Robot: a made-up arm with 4 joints.
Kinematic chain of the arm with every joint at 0, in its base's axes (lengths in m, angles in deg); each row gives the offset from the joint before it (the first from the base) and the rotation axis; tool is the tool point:
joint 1: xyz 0 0 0.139 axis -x
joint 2: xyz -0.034 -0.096 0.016 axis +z
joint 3: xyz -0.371 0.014 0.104 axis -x
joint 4: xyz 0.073 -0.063 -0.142 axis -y
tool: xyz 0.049 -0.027 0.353
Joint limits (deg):
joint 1: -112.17..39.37
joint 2: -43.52..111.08
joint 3: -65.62..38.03
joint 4: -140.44..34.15
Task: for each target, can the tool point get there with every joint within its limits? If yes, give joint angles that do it. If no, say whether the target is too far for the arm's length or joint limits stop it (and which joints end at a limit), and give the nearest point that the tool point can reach.
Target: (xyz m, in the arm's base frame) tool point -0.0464 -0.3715 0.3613
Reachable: yes | joints -11.21 54.41 -13.94 -9.67
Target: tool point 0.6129 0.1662 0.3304
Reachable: no: joint limits stop it (at a limit: joint 1, joint 2, joint 3, joint 4) | nearest point 0.3150 0.1927 0.1307 | short by 0.360 m
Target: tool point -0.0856 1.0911 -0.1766
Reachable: no: too far | nearest point -0.0536 0.3818 -0.0579 | short by 0.720 m
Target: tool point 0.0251 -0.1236 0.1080
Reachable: yes | joints 8.55 2.03 -18.73 -83.06
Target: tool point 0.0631 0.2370 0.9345
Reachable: no: joint limits stop it (at a limit: joint 1, joint 2) | nearest point 0.0588 -0.0494 0.6342 | short by 0.415 m
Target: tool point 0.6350 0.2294 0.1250
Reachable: no: joint limits stop it (at a limit: joint 1, joint 3, joint 4) | nearest point 0.3153 0.1993 0.1146 | short by 0.321 m
